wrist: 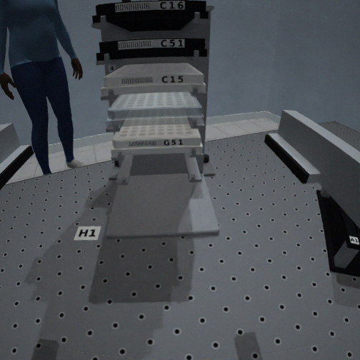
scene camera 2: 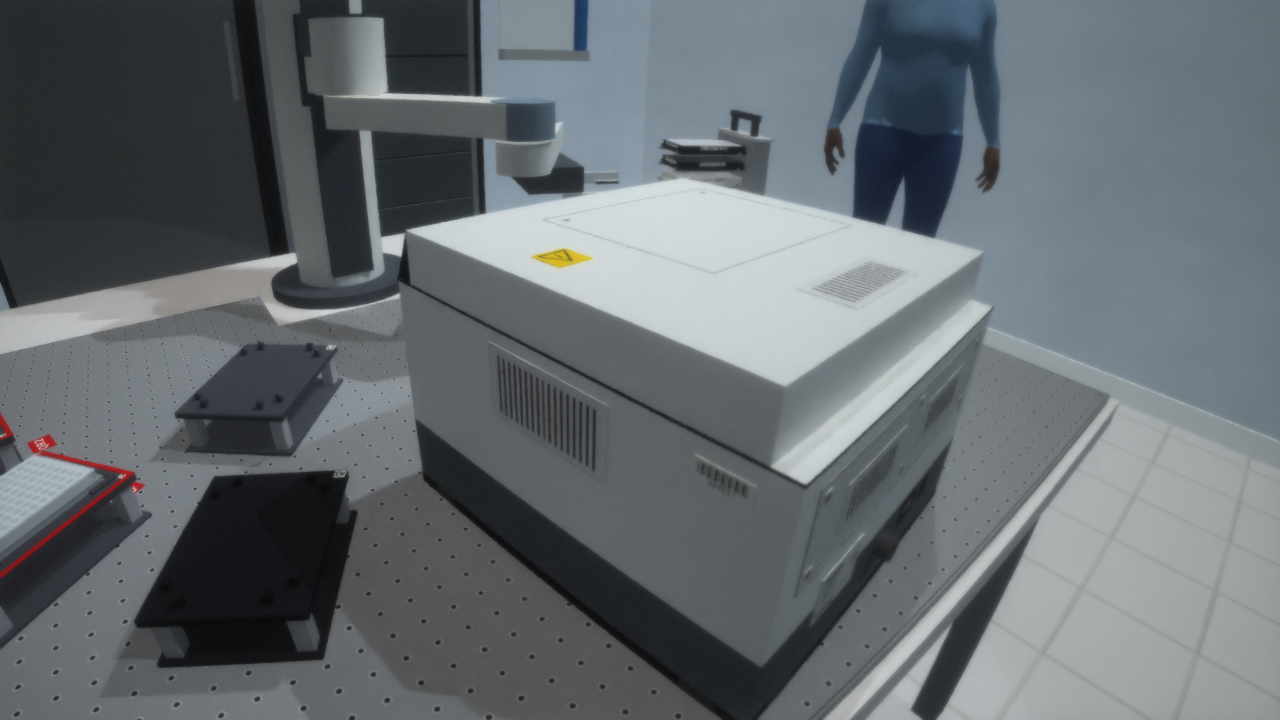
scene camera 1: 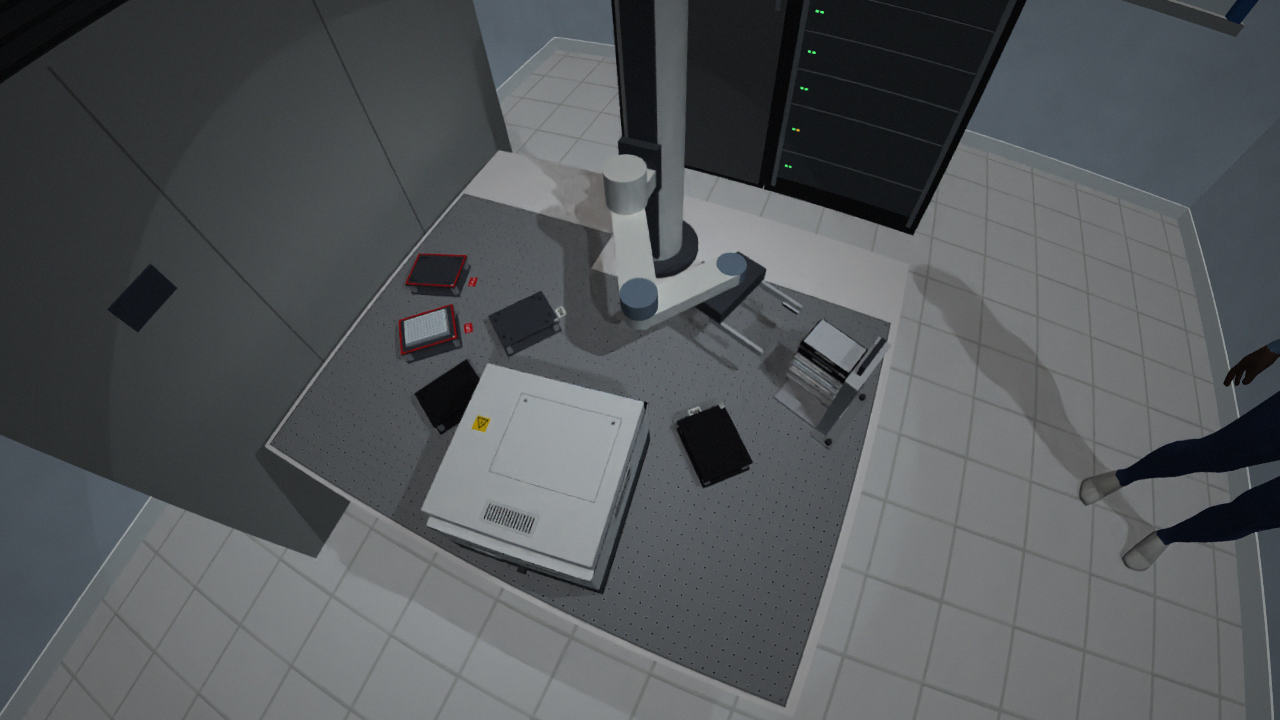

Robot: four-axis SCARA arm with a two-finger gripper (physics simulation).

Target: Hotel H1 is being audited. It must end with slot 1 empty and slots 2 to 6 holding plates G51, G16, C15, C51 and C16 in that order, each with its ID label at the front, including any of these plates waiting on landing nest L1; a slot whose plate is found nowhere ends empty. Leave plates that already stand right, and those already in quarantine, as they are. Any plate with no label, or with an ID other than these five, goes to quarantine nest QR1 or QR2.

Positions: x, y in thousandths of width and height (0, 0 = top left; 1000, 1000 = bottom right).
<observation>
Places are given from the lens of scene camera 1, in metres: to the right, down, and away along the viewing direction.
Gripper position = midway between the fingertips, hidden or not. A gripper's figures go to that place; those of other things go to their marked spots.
my gripper (scene camera 1: 611, 459): 0.33, -0.07, 1.24
landing nest L1 (scene camera 1: 351, 548): -0.48, 0.09, 1.32
hotel H1 (scene camera 1: 661, 548): 0.44, 0.07, 1.09
black nest N6 (scene camera 1: 557, 613): 0.17, 0.19, 1.23
quarantine nest QR2 (scene camera 1: 340, 374): -0.61, -0.27, 1.53
The marked spots on the landing nest L1 and the quarantine nest QR2 are 0.44 m apart.
</observation>
